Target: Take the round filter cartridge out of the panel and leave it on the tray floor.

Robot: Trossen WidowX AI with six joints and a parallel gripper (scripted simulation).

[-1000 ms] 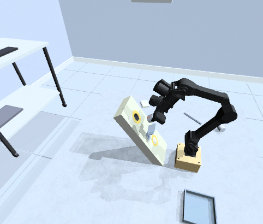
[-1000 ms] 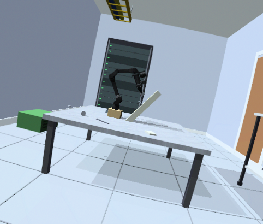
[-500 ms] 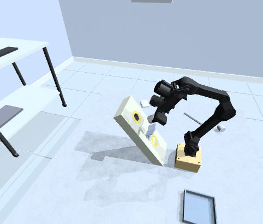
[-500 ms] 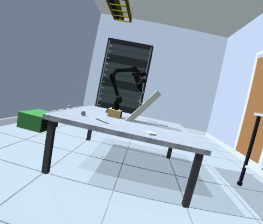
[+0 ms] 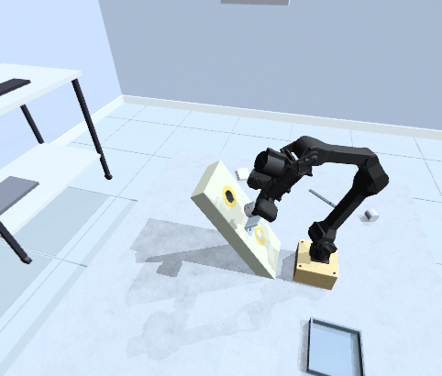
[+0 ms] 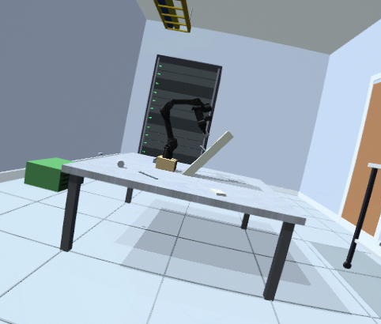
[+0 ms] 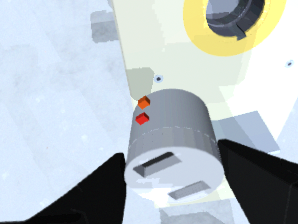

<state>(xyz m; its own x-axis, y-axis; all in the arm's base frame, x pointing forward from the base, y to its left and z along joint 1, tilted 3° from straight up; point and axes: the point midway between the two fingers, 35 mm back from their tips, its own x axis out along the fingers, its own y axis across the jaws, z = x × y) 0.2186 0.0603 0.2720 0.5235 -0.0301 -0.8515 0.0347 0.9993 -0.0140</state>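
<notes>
Now: the tray 30 cm behind my gripper tip, 23 cm to the left of it and 31 cm below it. Round my gripper tip: round filter cartridge (right at my gripper tip); then white flat block (13 cm ahead, 57 cm to the right, 31 cm below); then grey bracket (1 cm ahead, 6 cm to the right, 13 cm below).
</notes>
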